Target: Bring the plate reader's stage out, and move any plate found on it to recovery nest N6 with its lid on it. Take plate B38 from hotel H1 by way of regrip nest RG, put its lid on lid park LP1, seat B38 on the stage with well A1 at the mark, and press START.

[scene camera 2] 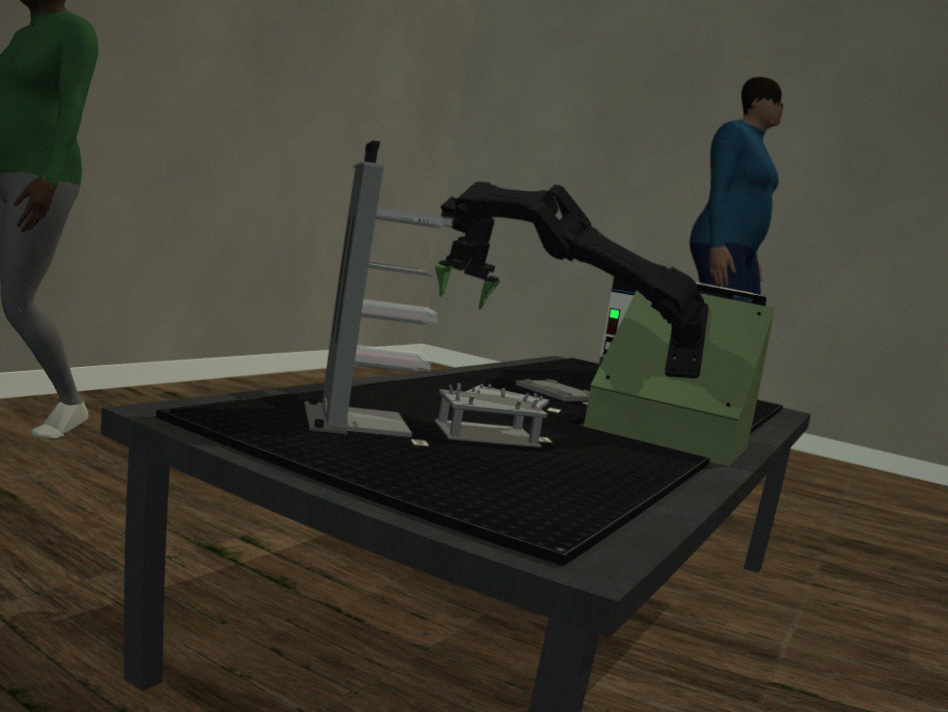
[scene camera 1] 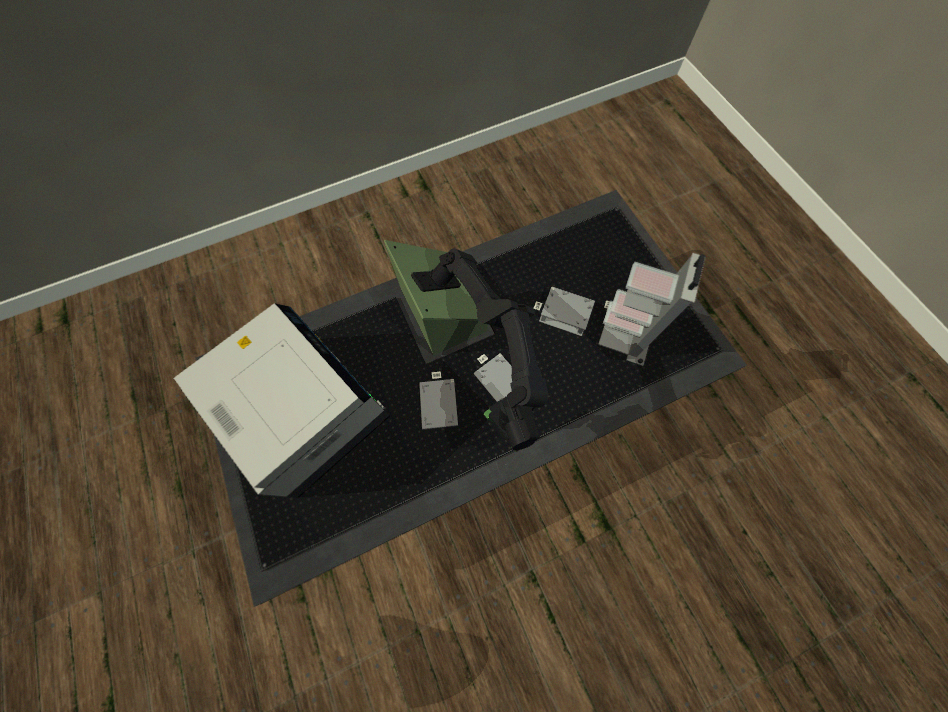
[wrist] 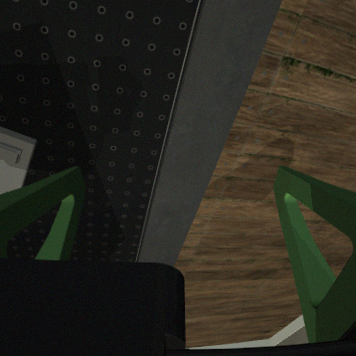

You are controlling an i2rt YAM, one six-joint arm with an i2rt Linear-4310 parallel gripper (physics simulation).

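Frame: origin at the arm's base, x ahead, y left, z up, level; metres.
Where they show: gripper, between the fingertips: [scene camera 2: 460, 302] [wrist: 178, 176]; arm's base, origin of its link: [scene camera 2: 687, 340] [scene camera 1: 436, 281].
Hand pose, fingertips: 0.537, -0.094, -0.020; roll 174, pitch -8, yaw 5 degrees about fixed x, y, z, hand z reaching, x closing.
Things, the pixels of their top centre, and the offset from my fingertips, as dx, dy, dz. "pt": a spot on its surface instead.
- white plate reader, centre of its top: [scene camera 2: 687, 281] [scene camera 1: 266, 386] -0.455, -0.487, +0.133
- lit green square, a spot on its surface: [scene camera 2: 613, 313] pt -0.306, -0.270, +0.022
- raised nest, centre of its top: [scene camera 2: 493, 392] [scene camera 1: 569, 305] -0.260, +0.458, -0.102
My gripper [scene camera 2: 462, 301] [wrist: 178, 176] is open with nothing between its green fingers, high above the table's edge. The white plate reader [scene camera 1: 260, 390] stands at the left in scene camera 1; its stage does not show. Part of its front, with a lit green square [scene camera 2: 613, 313], shows in scene camera 2. A hotel tower [scene camera 1: 665, 325] [scene camera 2: 353, 306] holds a top plate [scene camera 1: 652, 282] [scene camera 2: 413, 219] and lower plates [scene camera 2: 398, 311] [scene camera 2: 392, 357]; I cannot read which is B38. A raised nest [scene camera 1: 567, 310] [scene camera 2: 490, 436] stands beside the hotel. Two low grey nests [scene camera 1: 438, 403] [scene camera 1: 492, 374] lie nearer the reader.
The green arm pedestal [scene camera 1: 444, 302] [scene camera 2: 666, 413] stands between the reader and the hotel, at one long side of the table [scene camera 1: 498, 479] [scene camera 2: 383, 544]. Small white labels lie beside the nests, too small to read. Two people [scene camera 2: 53, 99] [scene camera 2: 743, 183] stand behind the table.
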